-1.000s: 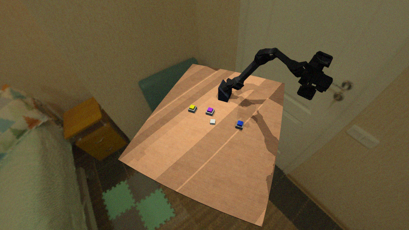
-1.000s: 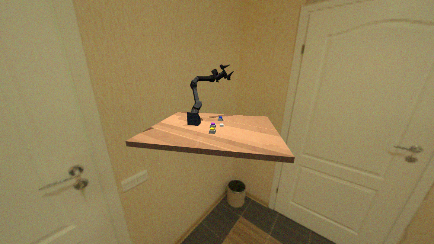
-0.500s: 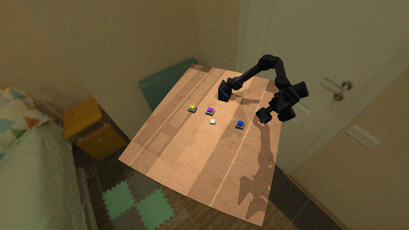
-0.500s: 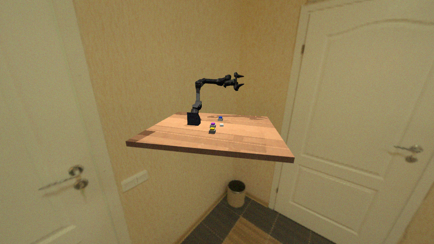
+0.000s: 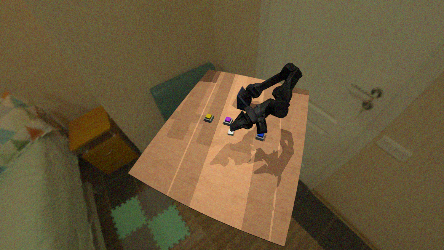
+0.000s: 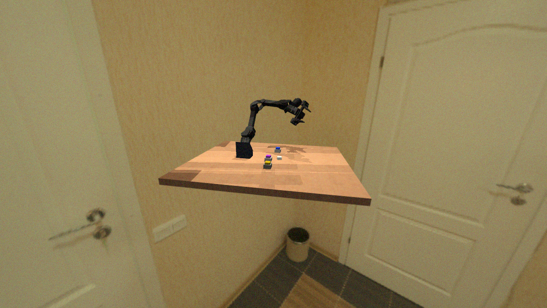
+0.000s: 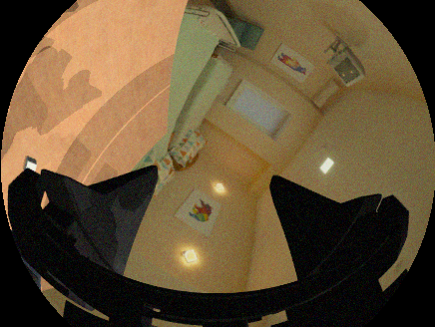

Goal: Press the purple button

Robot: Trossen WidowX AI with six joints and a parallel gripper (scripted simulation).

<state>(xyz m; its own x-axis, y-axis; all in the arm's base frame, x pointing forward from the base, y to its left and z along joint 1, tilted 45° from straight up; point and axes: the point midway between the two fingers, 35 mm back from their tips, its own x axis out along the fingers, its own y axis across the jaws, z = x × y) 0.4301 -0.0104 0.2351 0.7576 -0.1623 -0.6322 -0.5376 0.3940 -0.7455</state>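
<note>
Right now my gripper tip is 27 cm above the purple button, 24 cm past it and 16 cm to the left of it. Round my gripper tip: blue button 27 cm below, 23 cm behind, 7 cm to the left; small white block 29 cm below, 17 cm behind, 10 cm to the right; yellow button 28 cm to the right, 27 cm below, 20 cm behind.
</note>
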